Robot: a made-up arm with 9 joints.
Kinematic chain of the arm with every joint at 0, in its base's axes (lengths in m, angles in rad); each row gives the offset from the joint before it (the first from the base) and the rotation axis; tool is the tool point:
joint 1: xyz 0 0 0.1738 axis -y
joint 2: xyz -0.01 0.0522 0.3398 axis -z
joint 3: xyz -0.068 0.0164 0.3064 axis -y
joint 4: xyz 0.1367 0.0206 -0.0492 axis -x
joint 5: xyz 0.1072 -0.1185 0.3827 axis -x
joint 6: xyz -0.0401 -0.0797 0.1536 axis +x
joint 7: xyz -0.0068 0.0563 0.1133 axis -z
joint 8: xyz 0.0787 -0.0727 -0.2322 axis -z
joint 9: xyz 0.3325 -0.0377 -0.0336 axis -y
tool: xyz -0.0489 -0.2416 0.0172
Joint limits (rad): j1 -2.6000..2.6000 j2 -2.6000..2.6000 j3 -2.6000..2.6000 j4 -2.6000..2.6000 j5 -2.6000..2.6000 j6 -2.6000..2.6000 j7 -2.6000..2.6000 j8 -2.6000..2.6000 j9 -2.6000..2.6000
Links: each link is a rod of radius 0.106 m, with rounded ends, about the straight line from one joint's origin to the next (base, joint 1, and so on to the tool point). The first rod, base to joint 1, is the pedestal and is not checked.
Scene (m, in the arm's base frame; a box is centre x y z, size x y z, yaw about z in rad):
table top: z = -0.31
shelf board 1: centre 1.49 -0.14 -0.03 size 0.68 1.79 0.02 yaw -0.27
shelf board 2: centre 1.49 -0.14 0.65 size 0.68 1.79 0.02 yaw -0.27
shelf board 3: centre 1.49 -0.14 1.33 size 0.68 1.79 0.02 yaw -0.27
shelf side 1: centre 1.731 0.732 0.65 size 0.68 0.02 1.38 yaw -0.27
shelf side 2: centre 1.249 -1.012 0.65 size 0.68 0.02 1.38 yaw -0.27
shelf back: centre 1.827 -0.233 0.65 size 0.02 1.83 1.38 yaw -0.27
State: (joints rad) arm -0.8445 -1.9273 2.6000 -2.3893 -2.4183 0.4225 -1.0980 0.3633 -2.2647
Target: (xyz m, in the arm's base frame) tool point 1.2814 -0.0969 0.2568
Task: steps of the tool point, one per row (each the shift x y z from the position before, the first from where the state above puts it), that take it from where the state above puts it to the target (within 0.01 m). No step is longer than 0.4 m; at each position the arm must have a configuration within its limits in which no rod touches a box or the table.
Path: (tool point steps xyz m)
1: 0.0122 0.1229 0.0793
2: -0.0064 0.0871 0.0111
3: -0.0467 0.0152 -0.0238
4: -0.1077 -0.0513 -0.0046
5: -0.1744 -0.0633 0.0540
6: -0.2163 -0.0010 0.1085
7: -0.1988 0.1055 0.1183
8: 0.0568 -0.1541 -0.1859
9: 0.1001 -0.0816 -0.2524
10: 0.1159 0.0309 -0.2742
11: 0.1035 0.1440 -0.2363
12: 0.0742 0.2186 -0.1480
13: 0.3497 -0.0968 0.0000

